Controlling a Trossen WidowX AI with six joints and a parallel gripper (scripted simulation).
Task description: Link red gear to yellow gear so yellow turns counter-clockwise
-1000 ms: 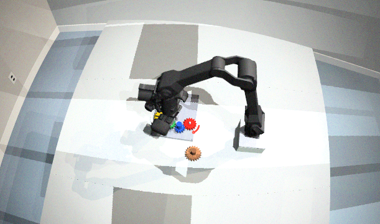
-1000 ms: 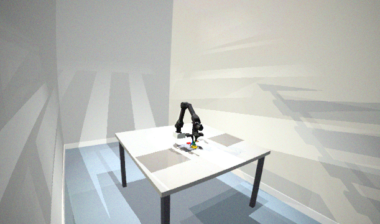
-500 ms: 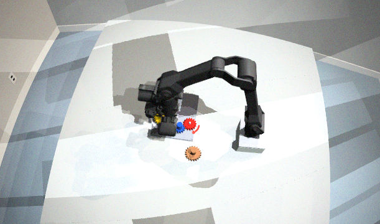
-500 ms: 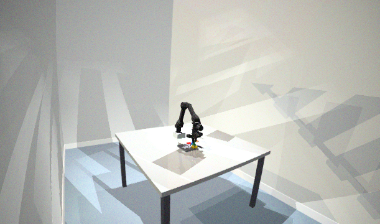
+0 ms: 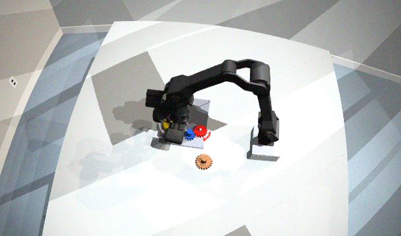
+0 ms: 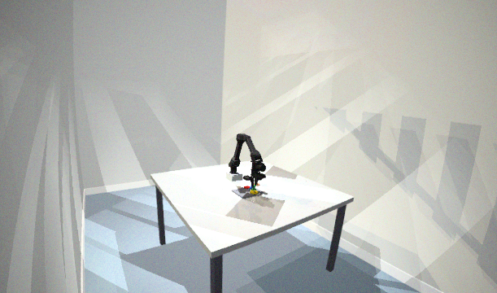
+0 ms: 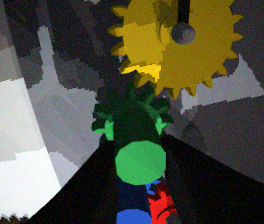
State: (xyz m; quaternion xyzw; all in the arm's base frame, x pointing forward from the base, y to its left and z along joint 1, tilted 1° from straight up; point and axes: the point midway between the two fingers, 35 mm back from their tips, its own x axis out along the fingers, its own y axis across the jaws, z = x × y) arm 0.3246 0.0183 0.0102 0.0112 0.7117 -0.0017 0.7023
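The green gear is 1 cm below my gripper tip. Round my gripper tip: yellow gear 4 cm ahead, 2 cm to the right, 2 cm below; then blue gear 4 cm behind, 2 cm below, 1 cm to the left; then red gear 7 cm behind, 2 cm to the right, 2 cm below.
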